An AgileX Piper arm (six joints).
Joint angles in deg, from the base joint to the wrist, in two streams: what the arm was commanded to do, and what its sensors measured. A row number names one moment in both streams.
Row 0, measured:
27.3, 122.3, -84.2, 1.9, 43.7, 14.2
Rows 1 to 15, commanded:
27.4, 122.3, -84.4, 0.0, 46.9, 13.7
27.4, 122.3, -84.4, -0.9, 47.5, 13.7
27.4, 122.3, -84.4, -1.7, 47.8, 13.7
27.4, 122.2, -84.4, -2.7, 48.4, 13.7
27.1, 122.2, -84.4, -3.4, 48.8, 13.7
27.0, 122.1, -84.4, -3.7, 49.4, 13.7
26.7, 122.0, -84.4, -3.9, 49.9, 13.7
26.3, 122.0, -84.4, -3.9, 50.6, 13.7
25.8, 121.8, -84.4, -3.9, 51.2, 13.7
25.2, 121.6, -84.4, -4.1, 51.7, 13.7
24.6, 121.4, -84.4, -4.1, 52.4, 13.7
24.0, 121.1, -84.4, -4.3, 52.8, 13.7
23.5, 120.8, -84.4, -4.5, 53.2, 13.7
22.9, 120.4, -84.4, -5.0, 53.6, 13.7
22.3, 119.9, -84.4, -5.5, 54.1, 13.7
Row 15, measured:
25.0, 121.9, -84.5, -1.1, 50.3, 14.5
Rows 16 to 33, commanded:
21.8, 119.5, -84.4, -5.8, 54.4, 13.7
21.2, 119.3, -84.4, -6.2, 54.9, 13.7
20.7, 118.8, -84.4, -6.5, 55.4, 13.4
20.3, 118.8, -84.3, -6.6, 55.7, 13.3
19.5, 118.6, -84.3, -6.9, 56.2, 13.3
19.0, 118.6, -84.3, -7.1, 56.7, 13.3
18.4, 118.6, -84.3, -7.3, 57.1, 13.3
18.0, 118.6, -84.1, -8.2, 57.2, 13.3
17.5, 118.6, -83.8, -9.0, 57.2, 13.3
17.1, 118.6, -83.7, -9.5, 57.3, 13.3
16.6, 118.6, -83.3, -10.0, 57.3, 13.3
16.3, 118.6, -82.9, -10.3, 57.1, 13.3
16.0, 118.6, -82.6, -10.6, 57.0, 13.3
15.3, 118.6, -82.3, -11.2, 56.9, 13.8
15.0, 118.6, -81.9, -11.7, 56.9, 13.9
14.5, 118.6, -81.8, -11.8, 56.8, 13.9
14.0, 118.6, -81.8, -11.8, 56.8, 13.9
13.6, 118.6, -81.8, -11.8, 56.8, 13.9
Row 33, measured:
15.6, 119.2, -82.4, -8.5, 56.3, 14.1
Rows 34 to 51, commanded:
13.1, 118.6, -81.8, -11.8, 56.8, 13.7
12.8, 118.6, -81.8, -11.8, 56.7, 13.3
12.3, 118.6, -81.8, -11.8, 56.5, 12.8
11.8, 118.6, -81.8, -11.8, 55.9, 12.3
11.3, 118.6, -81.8, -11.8, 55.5, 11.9
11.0, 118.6, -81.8, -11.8, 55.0, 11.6
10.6, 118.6, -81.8, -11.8, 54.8, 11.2
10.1, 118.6, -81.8, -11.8, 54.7, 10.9
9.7, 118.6, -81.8, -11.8, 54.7, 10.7
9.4, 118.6, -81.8, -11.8, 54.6, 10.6
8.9, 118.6, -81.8, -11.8, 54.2, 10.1
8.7, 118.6, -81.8, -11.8, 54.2, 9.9
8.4, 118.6, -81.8, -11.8, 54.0, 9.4
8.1, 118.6, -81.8, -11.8, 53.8, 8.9
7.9, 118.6, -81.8, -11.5, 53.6, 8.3
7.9, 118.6, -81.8, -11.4, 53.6, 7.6
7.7, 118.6, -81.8, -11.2, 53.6, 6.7
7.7, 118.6, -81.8, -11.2, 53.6, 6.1
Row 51, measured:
8.5, 119.2, -82.2, -9.3, 54.5, 9.1
